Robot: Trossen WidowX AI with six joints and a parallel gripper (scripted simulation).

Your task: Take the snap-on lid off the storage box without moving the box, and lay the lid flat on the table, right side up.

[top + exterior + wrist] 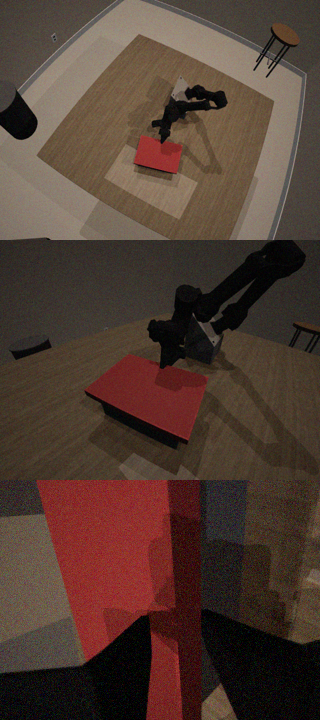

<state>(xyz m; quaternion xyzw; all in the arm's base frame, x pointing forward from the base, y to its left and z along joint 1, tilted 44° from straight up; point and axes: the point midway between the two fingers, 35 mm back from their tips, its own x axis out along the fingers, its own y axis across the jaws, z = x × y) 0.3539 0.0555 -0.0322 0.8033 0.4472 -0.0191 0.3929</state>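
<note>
My gripper tip is 7 cm short of the red lid and 2 cm to the right of it. From my gripper tip the other things lie so: storage box (7 cm ahead, 5 cm below, 2 cm to the left).
</note>
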